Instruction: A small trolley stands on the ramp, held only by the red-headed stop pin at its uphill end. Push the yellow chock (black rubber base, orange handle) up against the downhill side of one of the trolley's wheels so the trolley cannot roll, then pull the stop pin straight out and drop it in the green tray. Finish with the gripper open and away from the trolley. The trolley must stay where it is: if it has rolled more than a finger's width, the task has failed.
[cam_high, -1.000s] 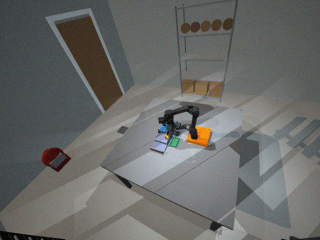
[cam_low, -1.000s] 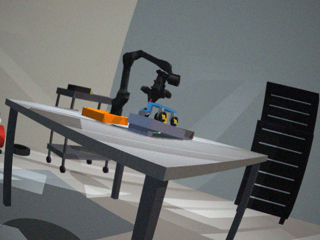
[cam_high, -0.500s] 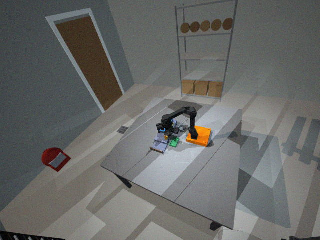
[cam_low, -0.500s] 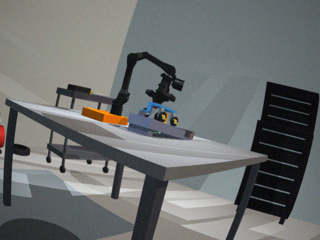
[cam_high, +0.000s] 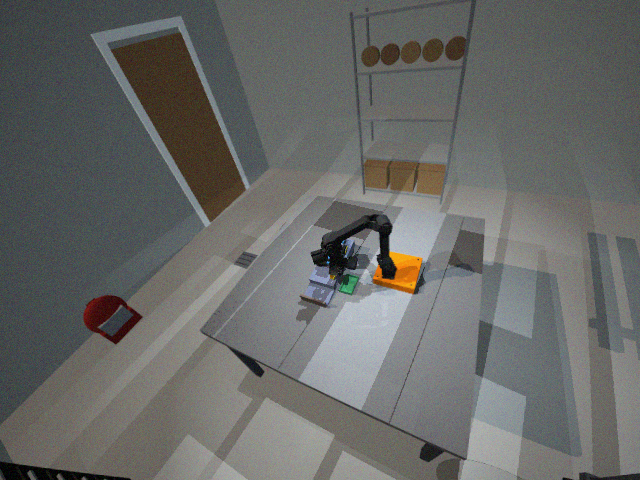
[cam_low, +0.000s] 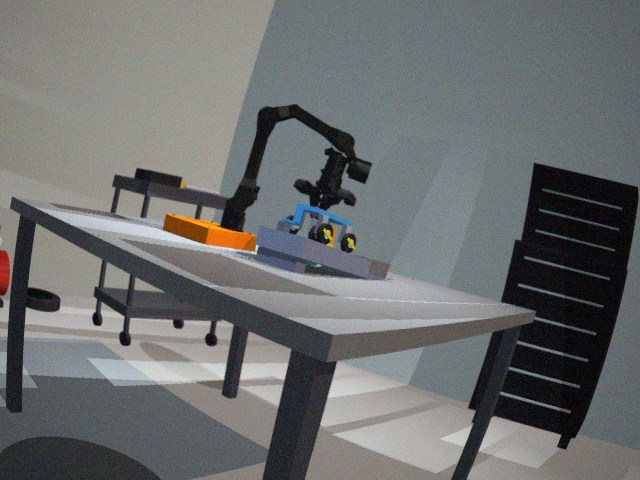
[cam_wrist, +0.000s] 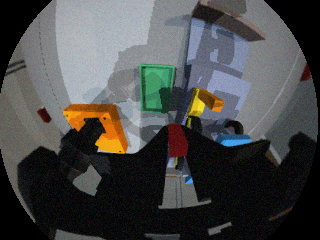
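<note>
Right now my gripper tip is right at the red-headed stop pin. Also, from my gripper tip: yellow chock (5 cm ahead, 5 cm below); then green tray (3 cm behind, 14 cm below); then blue trolley (9 cm ahead, 11 cm to the right, 2 cm below).
</note>
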